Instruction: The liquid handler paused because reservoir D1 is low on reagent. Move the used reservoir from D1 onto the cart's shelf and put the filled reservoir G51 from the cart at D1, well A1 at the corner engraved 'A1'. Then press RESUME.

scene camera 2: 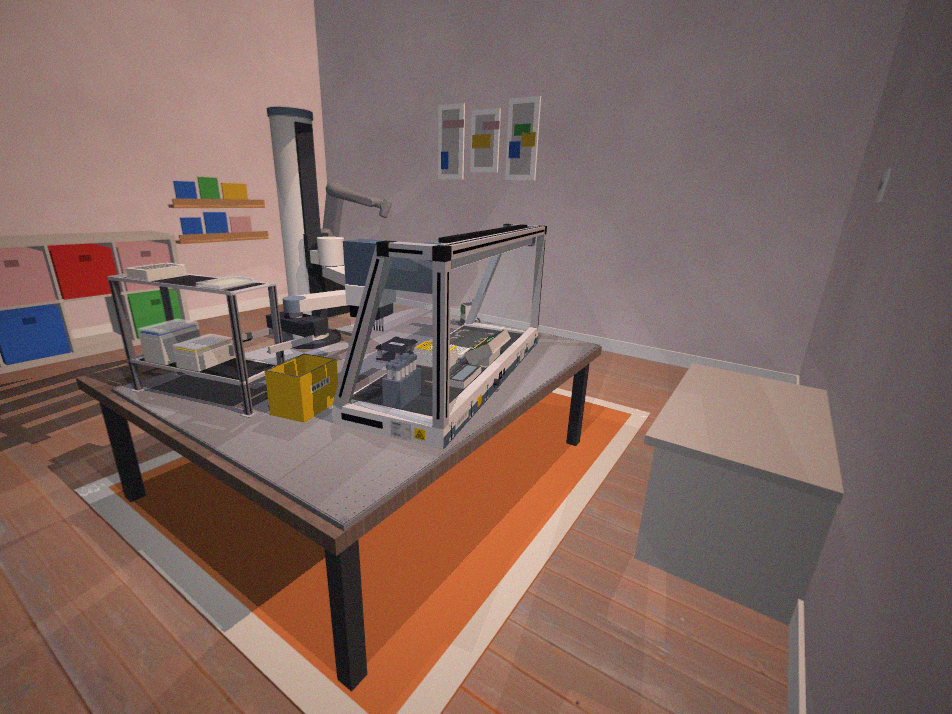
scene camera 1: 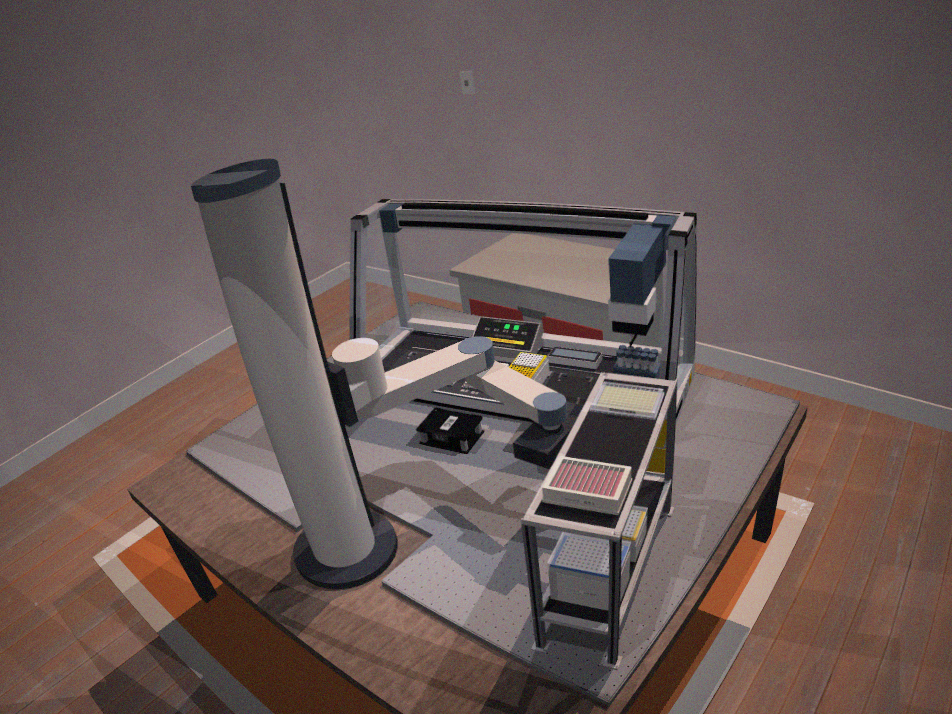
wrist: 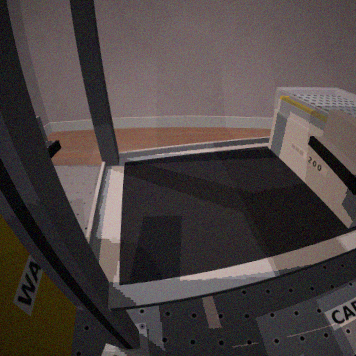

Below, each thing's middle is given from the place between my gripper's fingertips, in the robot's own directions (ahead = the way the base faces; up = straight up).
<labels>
My gripper is now 190 mm below the pale plate (scene camera 1: 643, 402), 30 mm to the left of it and 20 mm past it. Also, from my hand: yellow waste bin (scene camera 2: 300, 388): 170 mm ahead, 100 mm below, 50 mm to the left.
</labels>
